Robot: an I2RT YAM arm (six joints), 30 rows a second.
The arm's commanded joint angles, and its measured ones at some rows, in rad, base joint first. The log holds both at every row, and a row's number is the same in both.
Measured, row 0:
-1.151, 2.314, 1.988, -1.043, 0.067, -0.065
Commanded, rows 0 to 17:
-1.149, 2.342, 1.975, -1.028, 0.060, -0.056
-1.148, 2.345, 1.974, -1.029, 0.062, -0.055
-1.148, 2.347, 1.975, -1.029, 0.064, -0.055
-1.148, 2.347, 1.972, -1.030, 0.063, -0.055
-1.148, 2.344, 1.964, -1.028, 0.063, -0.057
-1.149, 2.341, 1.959, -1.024, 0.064, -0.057
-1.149, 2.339, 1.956, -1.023, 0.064, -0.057
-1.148, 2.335, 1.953, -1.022, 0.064, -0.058
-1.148, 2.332, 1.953, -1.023, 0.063, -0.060
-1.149, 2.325, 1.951, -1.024, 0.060, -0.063
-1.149, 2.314, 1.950, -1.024, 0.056, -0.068
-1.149, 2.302, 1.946, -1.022, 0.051, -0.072
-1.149, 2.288, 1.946, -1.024, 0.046, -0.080
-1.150, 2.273, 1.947, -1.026, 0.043, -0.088
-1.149, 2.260, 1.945, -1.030, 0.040, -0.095
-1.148, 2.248, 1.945, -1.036, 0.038, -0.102
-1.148, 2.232, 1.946, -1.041, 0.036, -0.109
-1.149, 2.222, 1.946, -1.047, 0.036, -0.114
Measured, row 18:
-1.151, 2.287, 1.956, -1.030, 0.051, -0.086
